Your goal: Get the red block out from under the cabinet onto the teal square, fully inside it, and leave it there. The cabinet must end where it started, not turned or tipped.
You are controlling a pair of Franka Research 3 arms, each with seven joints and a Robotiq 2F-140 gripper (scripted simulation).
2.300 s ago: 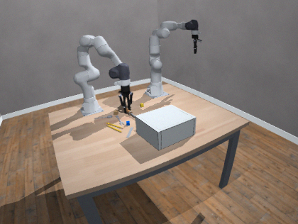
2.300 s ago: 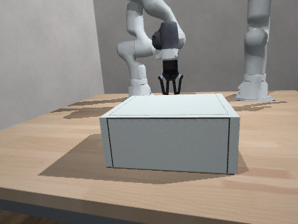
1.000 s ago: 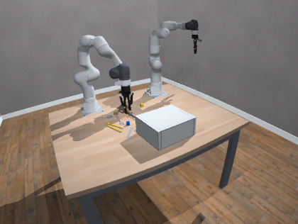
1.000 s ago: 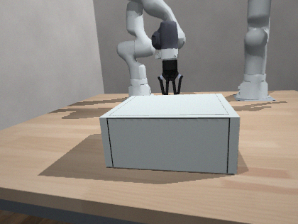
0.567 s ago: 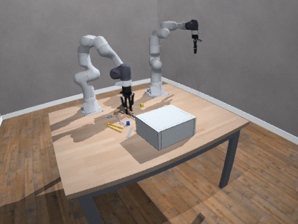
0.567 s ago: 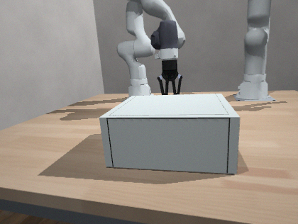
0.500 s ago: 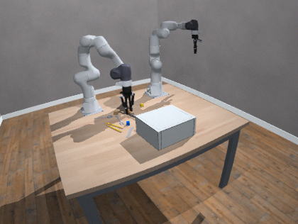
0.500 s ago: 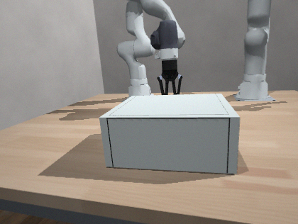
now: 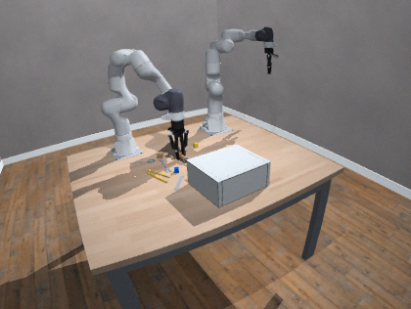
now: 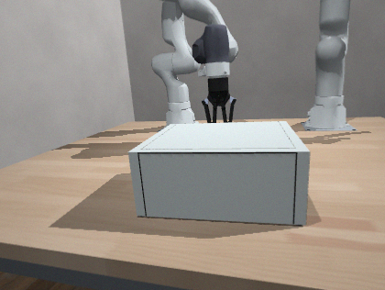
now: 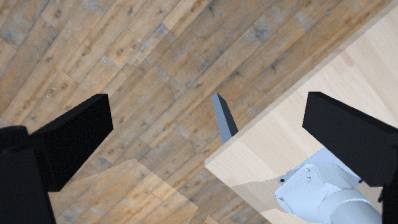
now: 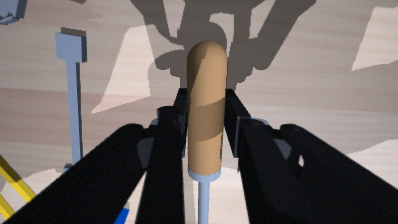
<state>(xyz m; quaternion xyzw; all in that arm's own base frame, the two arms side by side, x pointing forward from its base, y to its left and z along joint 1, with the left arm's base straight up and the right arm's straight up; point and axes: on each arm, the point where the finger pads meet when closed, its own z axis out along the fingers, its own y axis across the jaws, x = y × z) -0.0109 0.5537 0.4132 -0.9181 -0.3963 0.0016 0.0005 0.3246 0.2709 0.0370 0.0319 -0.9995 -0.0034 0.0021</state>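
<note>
Now: right hand 14 cm short of the blue block, 9 cm to the left of it and 2 cm above it. Round my right hand: wrench-like tool: 3 cm ahead, 12 cm to the right, 3 cm below; then hook tool: 14 cm ahead, 5 cm to the left, 2 cm below; then brown block: 9 cm behind, 10 cm to the right, 2 cm below.
</note>
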